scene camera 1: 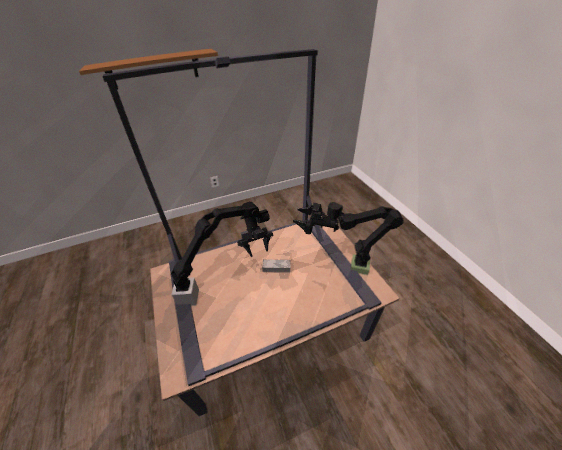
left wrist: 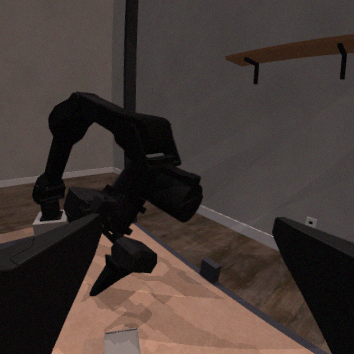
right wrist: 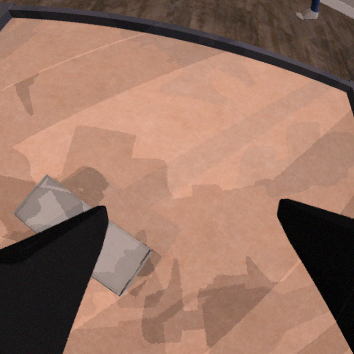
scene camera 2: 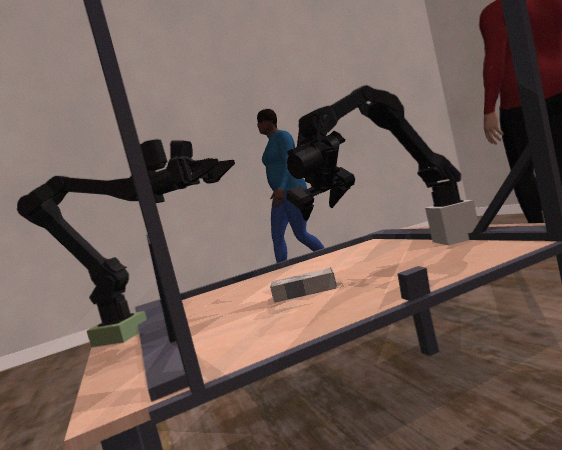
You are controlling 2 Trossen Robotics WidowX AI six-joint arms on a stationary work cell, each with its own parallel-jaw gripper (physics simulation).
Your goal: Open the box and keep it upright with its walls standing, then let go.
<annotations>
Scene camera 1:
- tall post
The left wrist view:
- my left gripper
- my right gripper
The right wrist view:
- my right gripper
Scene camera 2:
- my left gripper
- my right gripper
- tall post
</annotations>
